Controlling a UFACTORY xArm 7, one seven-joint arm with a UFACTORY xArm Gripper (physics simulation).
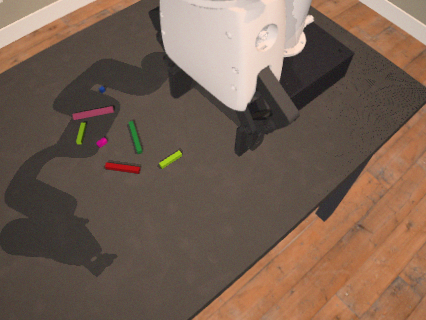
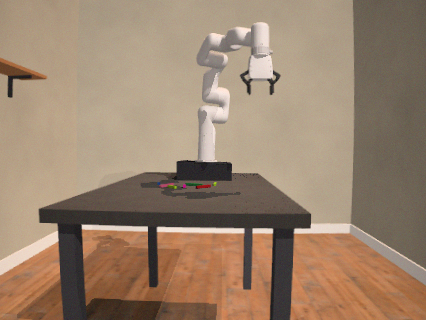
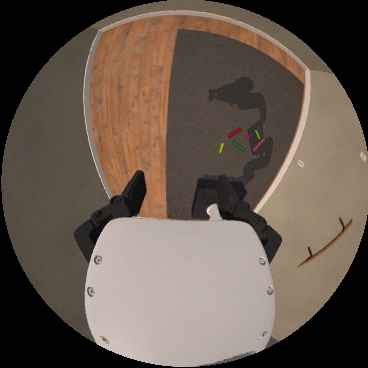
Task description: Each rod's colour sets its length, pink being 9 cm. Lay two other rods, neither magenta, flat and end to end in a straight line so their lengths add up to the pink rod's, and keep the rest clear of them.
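Pixels of known places: gripper, fingertip midpoint: (image 1: 215,117) (image 2: 260,94) (image 3: 180,182); arm's base, origin of the base link: (image 2: 206,161) (image 3: 215,208).
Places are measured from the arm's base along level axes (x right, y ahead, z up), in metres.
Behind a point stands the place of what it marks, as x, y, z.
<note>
A pink rod (image 1: 93,113) @[0.128, 0.425, -0.077] (image 3: 258,145) @[0.132, 0.420, -0.074] lies flat, with a lime rod (image 1: 81,133) @[0.097, 0.473, -0.075] (image 3: 257,134) @[0.101, 0.472, -0.075] close beside it. A short magenta rod (image 1: 102,142) @[0.049, 0.449, -0.076] (image 3: 249,136) @[0.056, 0.454, -0.074] lies between that lime rod and a dark green rod (image 1: 135,136) @[0.018, 0.386, -0.075] (image 3: 239,146) @[0.023, 0.386, -0.075]. A red rod (image 1: 122,168) @[-0.030, 0.450, -0.076] (image 2: 203,186) @[-0.028, 0.452, -0.080] (image 3: 234,132) @[-0.028, 0.447, -0.075] lies apart from the green one at an angle. Another lime rod (image 1: 170,159) @[-0.073, 0.362, -0.075] (image 2: 215,184) @[-0.074, 0.384, -0.079] (image 3: 221,148) @[-0.068, 0.356, -0.074] lies apart, towards the robot's side. A tiny blue piece (image 1: 102,89) @[0.176, 0.373, -0.076] (image 3: 262,155) @[0.180, 0.372, -0.073] is beyond the pink rod. My gripper (image 2: 260,93) @[-0.262, 0.422, 0.306] (image 3: 180,182) @[-0.262, 0.422, 0.306] is open and empty, high above the table.
The dark table (image 1: 200,225) @[-0.219, 0.401, -0.085] (image 2: 175,218) @[0.001, 0.934, -0.101] (image 3: 190,100) @[-0.247, 0.543, -0.085] carries the black base block (image 1: 320,62) @[-0.110, -0.026, -0.005] (image 2: 204,170) @[-0.006, 0.165, -0.036] of the arm. The arm's shadow falls across the pink rod and the lime rod beside it. The table's edge and the wooden floor (image 1: 370,215) (image 3: 130,100) lie beyond the block.
</note>
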